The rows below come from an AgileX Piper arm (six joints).
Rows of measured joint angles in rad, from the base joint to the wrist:
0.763, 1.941, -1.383, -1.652, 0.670, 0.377
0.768, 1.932, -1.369, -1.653, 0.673, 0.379
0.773, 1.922, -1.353, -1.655, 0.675, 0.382
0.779, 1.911, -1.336, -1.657, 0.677, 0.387
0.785, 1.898, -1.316, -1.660, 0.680, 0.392
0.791, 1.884, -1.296, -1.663, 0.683, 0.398
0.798, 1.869, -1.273, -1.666, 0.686, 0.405
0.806, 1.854, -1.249, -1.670, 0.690, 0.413
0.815, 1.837, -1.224, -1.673, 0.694, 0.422
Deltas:
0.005, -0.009, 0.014, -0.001, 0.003, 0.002
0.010, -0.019, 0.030, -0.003, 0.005, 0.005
0.016, -0.030, 0.047, -0.005, 0.007, 0.010
0.022, -0.043, 0.067, -0.008, 0.010, 0.015
0.028, -0.057, 0.087, -0.011, 0.013, 0.021
0.035, -0.072, 0.110, -0.014, 0.016, 0.028
0.043, -0.087, 0.134, -0.018, 0.020, 0.036
0.052, -0.104, 0.159, -0.021, 0.024, 0.045

